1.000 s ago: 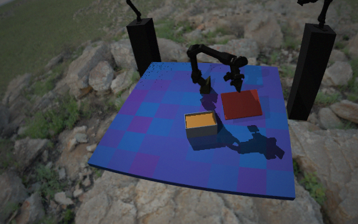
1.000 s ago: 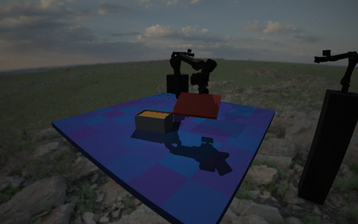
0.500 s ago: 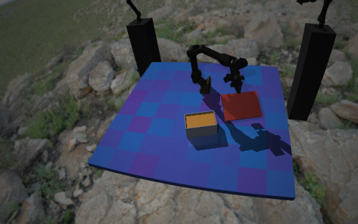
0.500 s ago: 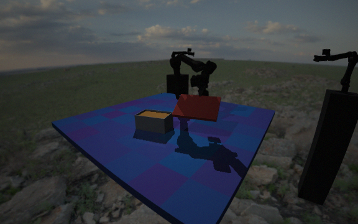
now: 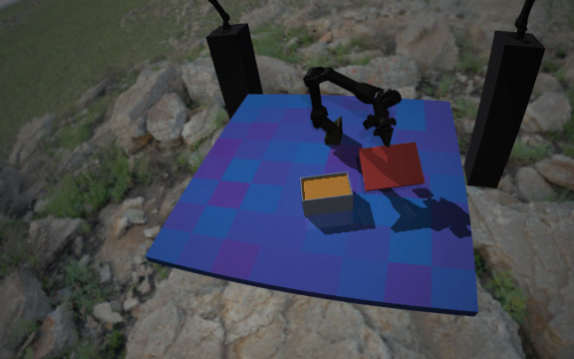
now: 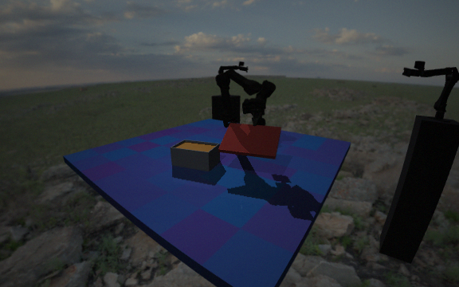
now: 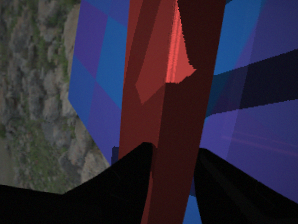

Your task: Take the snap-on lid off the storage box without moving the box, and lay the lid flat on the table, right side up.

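My gripper tip is now 7 cm short of the red lid, 2 cm to the right of it and 3 cm above it. The rest, counted from my gripper tip: storage box (15 cm ahead, 24 cm to the right, 14 cm below).
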